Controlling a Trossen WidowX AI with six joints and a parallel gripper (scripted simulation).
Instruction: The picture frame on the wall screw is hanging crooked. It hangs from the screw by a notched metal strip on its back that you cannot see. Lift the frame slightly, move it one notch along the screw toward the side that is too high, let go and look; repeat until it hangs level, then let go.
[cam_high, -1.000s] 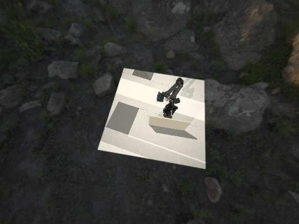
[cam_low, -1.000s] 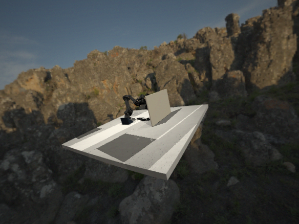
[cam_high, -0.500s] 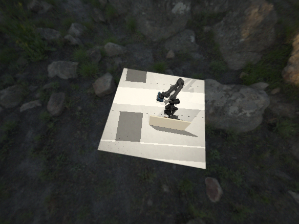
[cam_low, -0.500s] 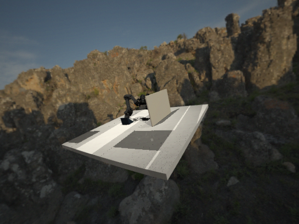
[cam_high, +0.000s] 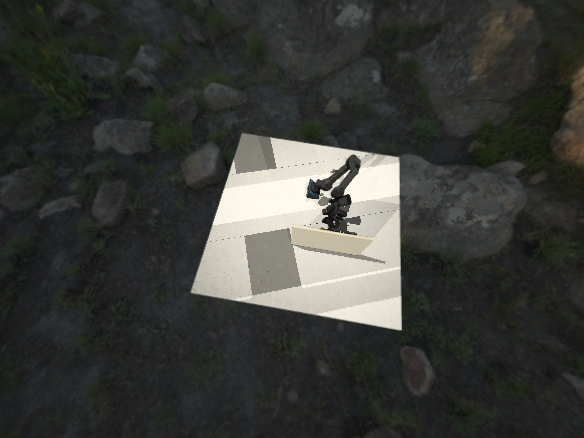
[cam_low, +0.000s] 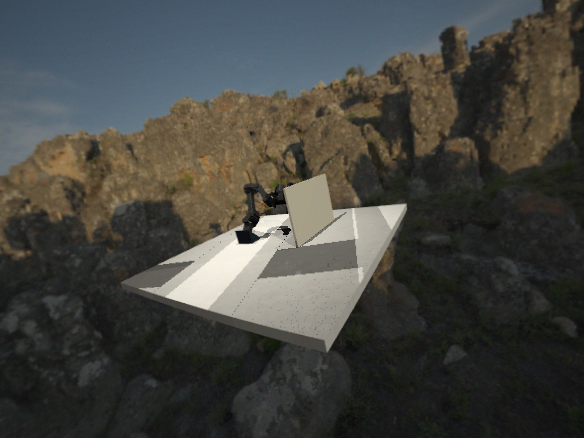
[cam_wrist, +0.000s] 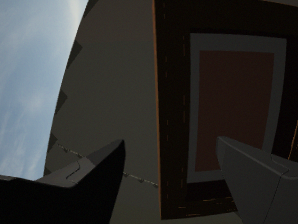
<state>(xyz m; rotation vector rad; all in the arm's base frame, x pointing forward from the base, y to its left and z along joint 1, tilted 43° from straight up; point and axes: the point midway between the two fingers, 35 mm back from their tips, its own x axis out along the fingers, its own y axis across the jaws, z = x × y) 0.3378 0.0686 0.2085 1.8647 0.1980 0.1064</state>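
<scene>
Now: gripper tip 40 mm short of the brown wooden picture frame, 20 mm to the left of it and 50 mm above it. From my gripper tip the other things lie so: wall panel (50 mm ahead, 60 mm below).
</scene>
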